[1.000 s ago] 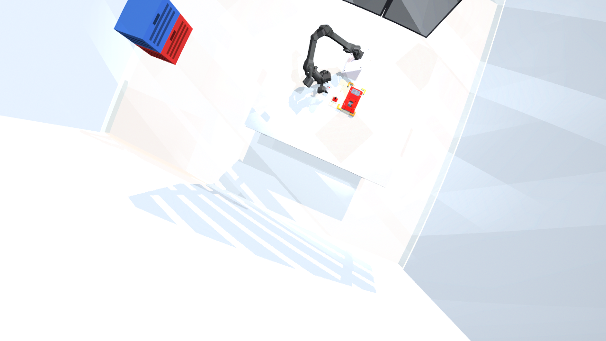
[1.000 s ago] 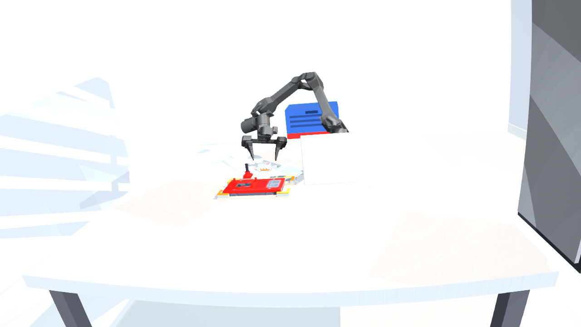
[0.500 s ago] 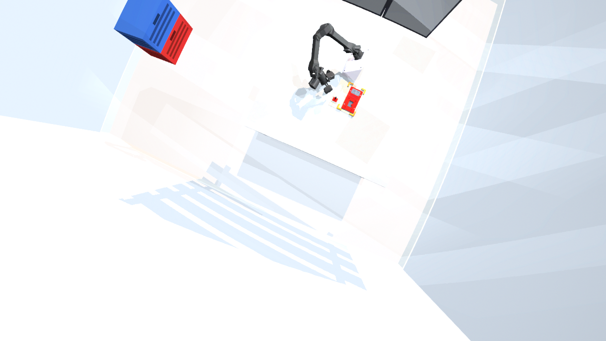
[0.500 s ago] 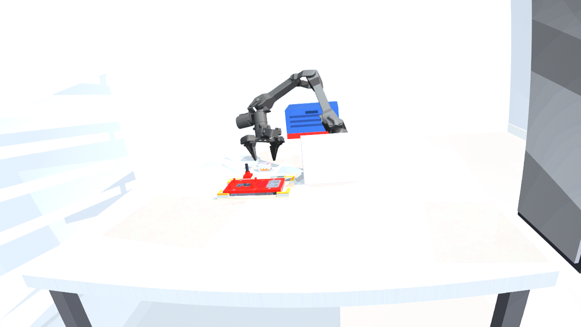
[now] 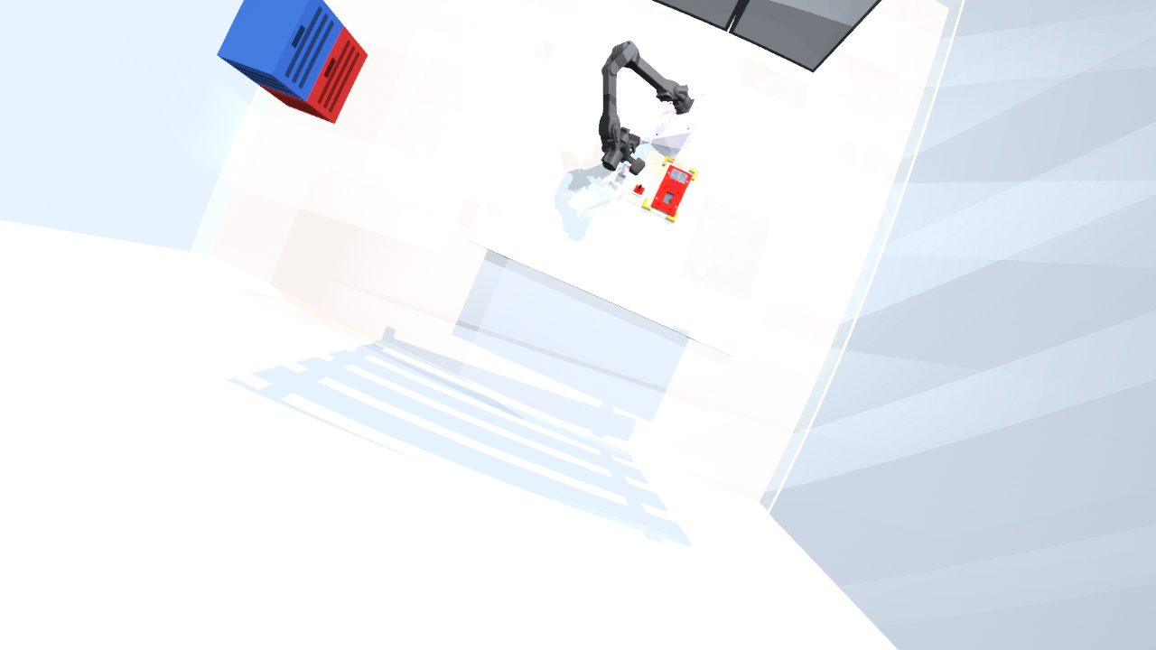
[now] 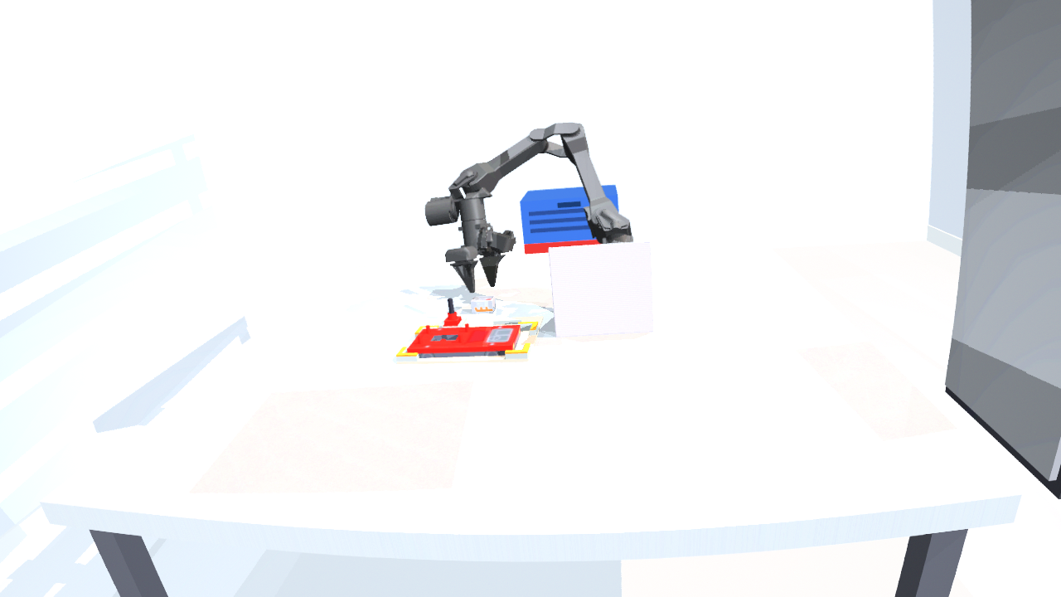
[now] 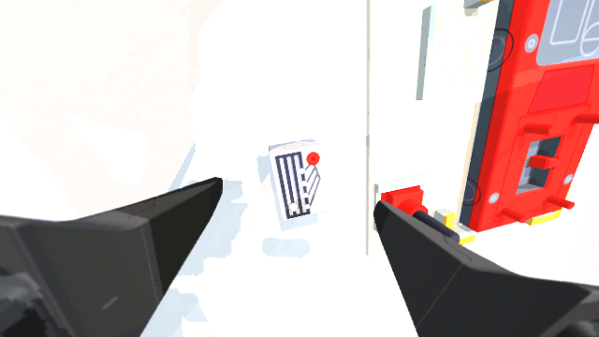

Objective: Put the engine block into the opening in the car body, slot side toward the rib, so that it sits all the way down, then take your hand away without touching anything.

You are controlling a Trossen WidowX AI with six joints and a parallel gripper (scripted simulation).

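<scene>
The white engine block is 40 mm below my gripper tip.
</scene>
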